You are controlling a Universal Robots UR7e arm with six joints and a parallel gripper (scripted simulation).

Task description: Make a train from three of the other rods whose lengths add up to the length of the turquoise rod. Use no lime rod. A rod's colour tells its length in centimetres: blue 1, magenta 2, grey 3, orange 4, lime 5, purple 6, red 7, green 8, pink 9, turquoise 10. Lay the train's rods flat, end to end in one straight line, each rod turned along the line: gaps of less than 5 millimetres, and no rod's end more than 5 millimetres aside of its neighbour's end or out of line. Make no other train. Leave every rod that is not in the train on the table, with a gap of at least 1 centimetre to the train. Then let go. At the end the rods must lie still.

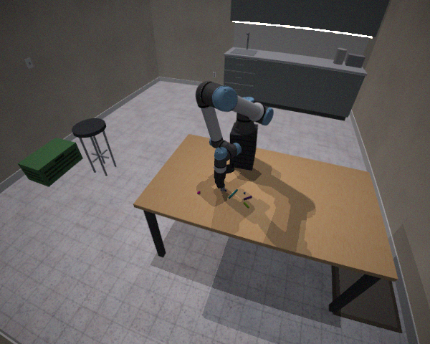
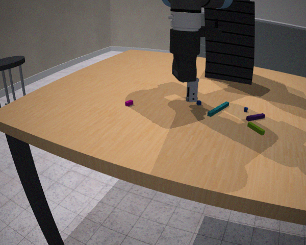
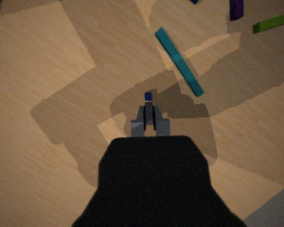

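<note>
My gripper is now 1 cm above the grey rod. The rest, counted from my hand: turquoise rod 8 cm to the left, 3 cm below, 1 cm ahead; then purple rod 18 cm to the left, 4 cm ahead, 3 cm below; then magenta rod 16 cm to the right, 4 cm ahead, 3 cm below.
</note>
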